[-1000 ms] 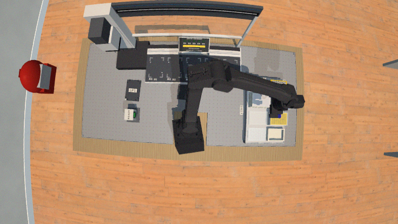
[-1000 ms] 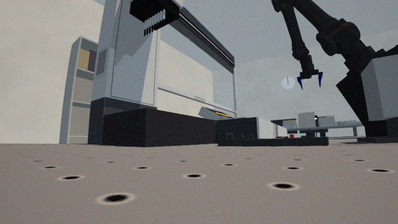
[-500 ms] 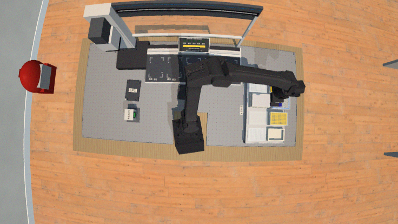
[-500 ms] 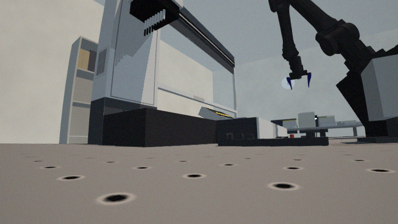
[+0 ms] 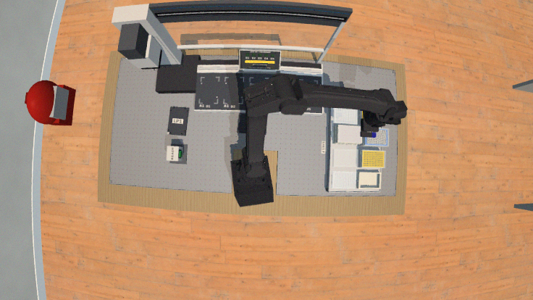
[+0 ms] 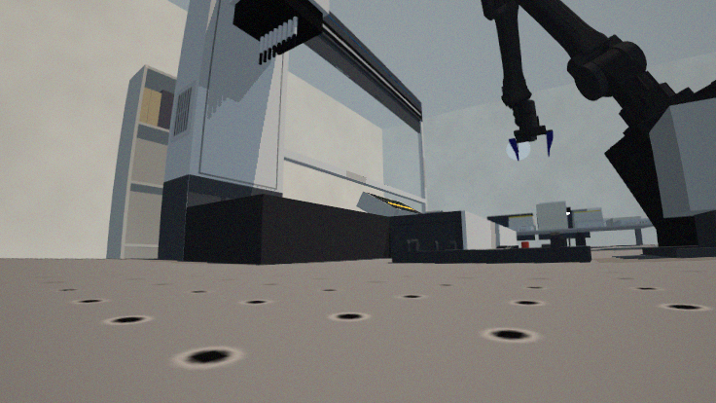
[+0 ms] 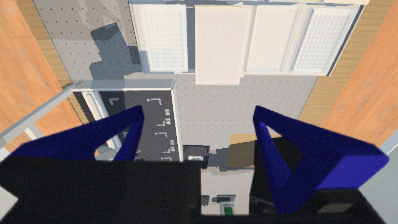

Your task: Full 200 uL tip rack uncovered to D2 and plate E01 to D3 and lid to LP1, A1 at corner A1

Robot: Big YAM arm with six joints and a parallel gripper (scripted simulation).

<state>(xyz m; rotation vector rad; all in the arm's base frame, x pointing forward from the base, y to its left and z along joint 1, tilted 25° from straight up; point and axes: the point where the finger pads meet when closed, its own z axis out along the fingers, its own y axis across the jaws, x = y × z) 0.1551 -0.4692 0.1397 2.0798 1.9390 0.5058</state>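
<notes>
Now: the yellow tip rack 210 mm below my hand, 140 mm to the right of it and 50 mm ahead of it. From my hand the other things lie so: clear plate lid: 240 mm below, 70 mm ahead, 10 mm to the right; white sealed block: 190 mm below, 40 mm behind, 10 mm to the right; sample plate: 250 mm below, 70 mm ahead, 10 mm to the right.
</notes>
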